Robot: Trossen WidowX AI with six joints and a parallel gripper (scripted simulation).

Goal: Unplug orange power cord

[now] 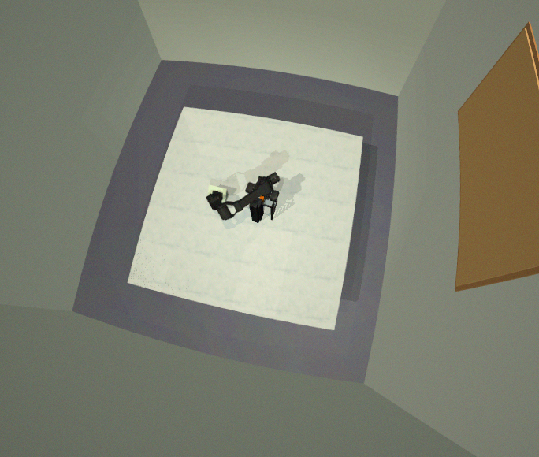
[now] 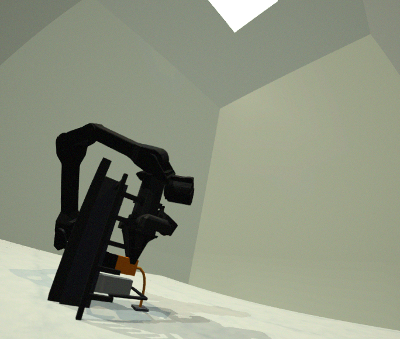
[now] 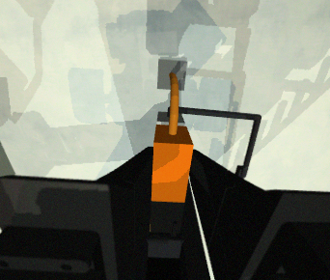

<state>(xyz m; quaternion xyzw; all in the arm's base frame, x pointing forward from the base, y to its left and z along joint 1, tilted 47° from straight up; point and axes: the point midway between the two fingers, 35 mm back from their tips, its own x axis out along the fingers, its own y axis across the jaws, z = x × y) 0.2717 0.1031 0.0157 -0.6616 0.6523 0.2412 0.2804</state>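
The dark pad lies 90 mm below my gripper tip and 50 mm to the left of it. The rest, counted from my gripper tip: orange plug 30 mm to the right.
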